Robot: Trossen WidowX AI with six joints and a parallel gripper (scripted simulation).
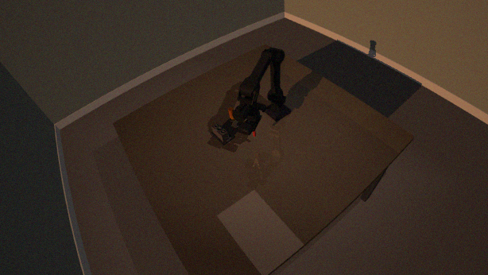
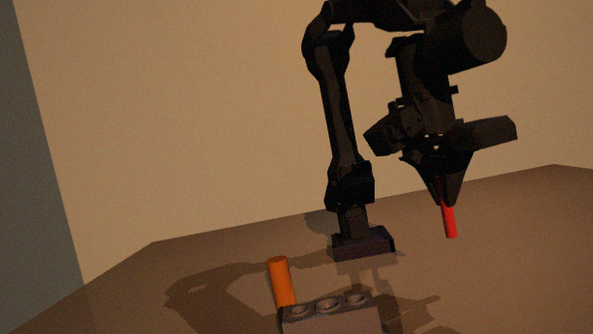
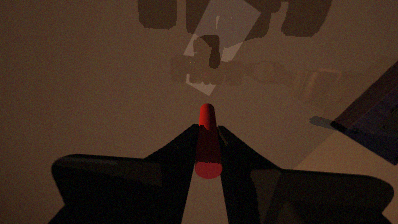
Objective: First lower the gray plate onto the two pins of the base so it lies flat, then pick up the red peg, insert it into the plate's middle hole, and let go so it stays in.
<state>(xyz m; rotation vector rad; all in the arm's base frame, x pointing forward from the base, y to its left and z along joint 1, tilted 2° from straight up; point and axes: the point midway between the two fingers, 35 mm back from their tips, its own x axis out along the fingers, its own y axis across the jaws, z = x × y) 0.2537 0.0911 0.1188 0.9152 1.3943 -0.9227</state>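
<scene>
Now: gripper tip 9 cm short of the gray plate, 17 cm to the left of it and 7 cm above it. The rest, counted from my gripper tip: orange cylinder: 3 cm behind, 23 cm to the right, 7 cm below; red peg: right at my gripper tip; base: 9 cm ahead, 17 cm to the right, 10 cm below.
</scene>
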